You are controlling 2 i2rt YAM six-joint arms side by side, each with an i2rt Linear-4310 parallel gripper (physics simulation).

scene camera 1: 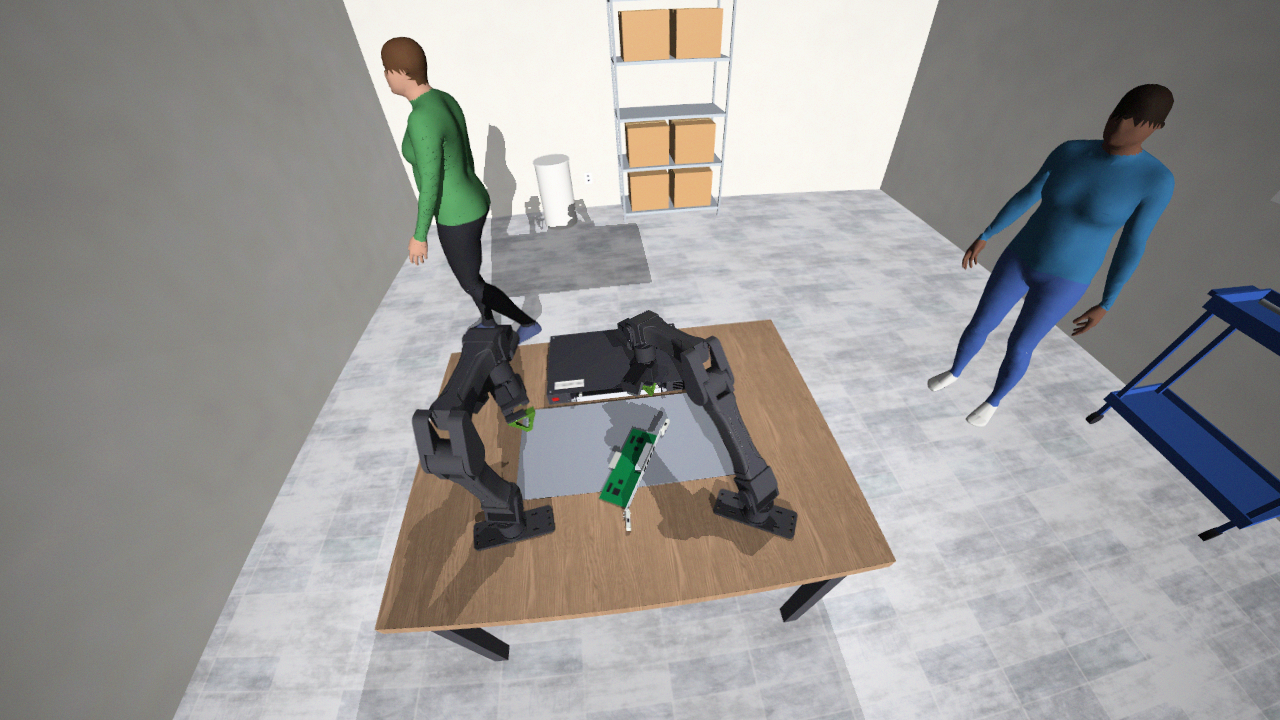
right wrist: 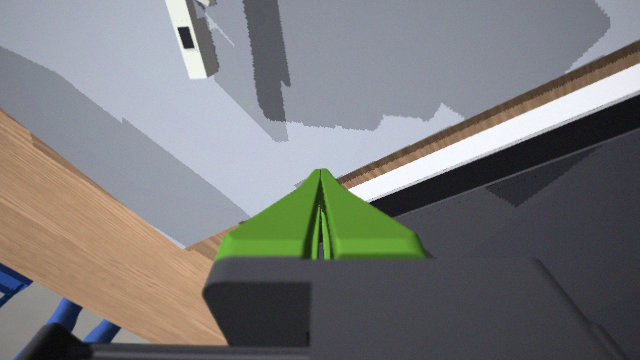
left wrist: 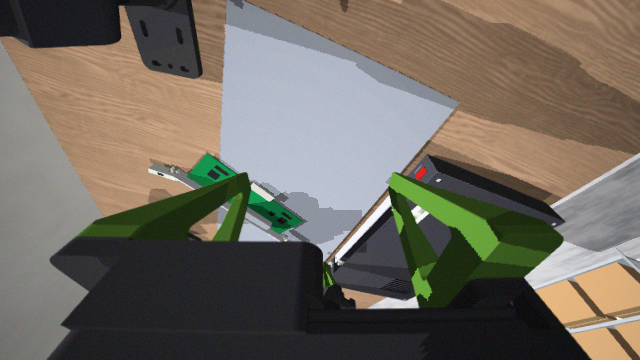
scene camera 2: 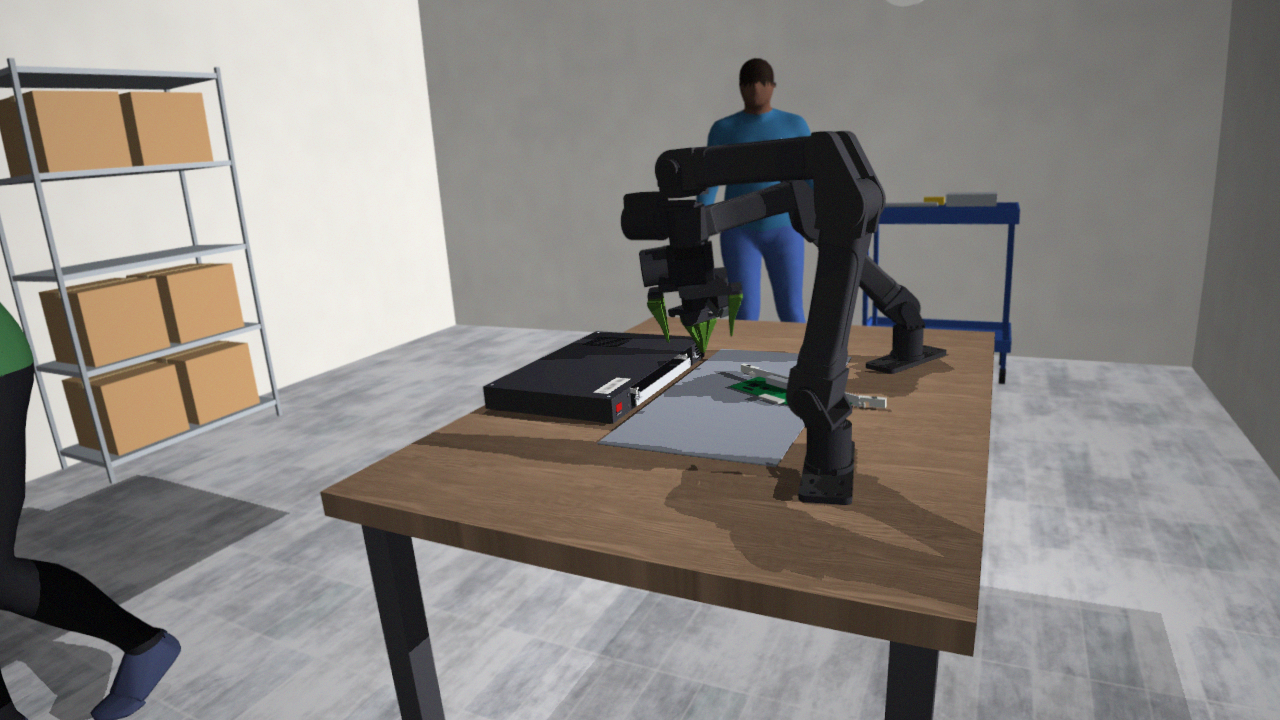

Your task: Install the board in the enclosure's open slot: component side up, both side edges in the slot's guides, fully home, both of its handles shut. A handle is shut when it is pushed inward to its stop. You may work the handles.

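Frame: origin at the left arm's base, x down, y left, z ahead, level; centimetres.
Where they show: left gripper, fingertip midpoint: (scene camera 1: 524, 417) (left wrist: 319, 180) (scene camera 2: 699, 338); right gripper, fingertip midpoint: (scene camera 1: 651, 394) (right wrist: 320, 179) (left wrist: 324, 262) (scene camera 2: 702, 352); left arm's base at its link origin: (scene camera 1: 514, 528) (scene camera 2: 828, 472); right arm's base at its link origin: (scene camera 1: 754, 513) (scene camera 2: 907, 360).
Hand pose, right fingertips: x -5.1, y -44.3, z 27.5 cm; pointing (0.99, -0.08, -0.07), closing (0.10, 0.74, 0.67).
Note:
Each offset is from my right fingertips to the centre of the thing. "*": to the spot under its first point. Level surfaces: height alone.
The green board {* dx +4.6, dy +8.9, dz -15.2 cm} (scene camera 1: 637, 452) (scene camera 2: 759, 388) (left wrist: 260, 202) lies at a slant, component side up, partly over the grey mat. Its white faceplate carries a handle at each end; the near handle {dx +3.1, dy +16.5, dz -34.0 cm} (scene camera 1: 627, 521) sticks out, and the far handle {dx +3.1, dy -1.2, dz -9.3 cm} (right wrist: 187, 37) shows in the right wrist view. The black enclosure {dx +2.6, dy +6.7, dz +18.8 cm} (scene camera 1: 586, 358) (scene camera 2: 572, 376) (left wrist: 380, 265) (right wrist: 575, 210) stands behind the mat with a white strip along its front; I cannot make out the open slot. My left gripper (scene camera 1: 524, 419) (left wrist: 319, 180) is open and empty above the mat's left side. My right gripper (scene camera 1: 650, 389) (right wrist: 320, 179) is shut and empty by the enclosure's front edge, hiding its right front corner.
The grey mat {dx +4.9 cm} (scene camera 1: 563, 456) (scene camera 2: 698, 429) lies on the wooden table {dx +5.1 cm} (scene camera 1: 805, 519) (scene camera 2: 537, 501) between the arm bases. A person in green (scene camera 1: 452, 179) stands behind the table's left side and a person in blue (scene camera 1: 1083, 205) to the right, near a blue cart (scene camera 1: 1190, 438).

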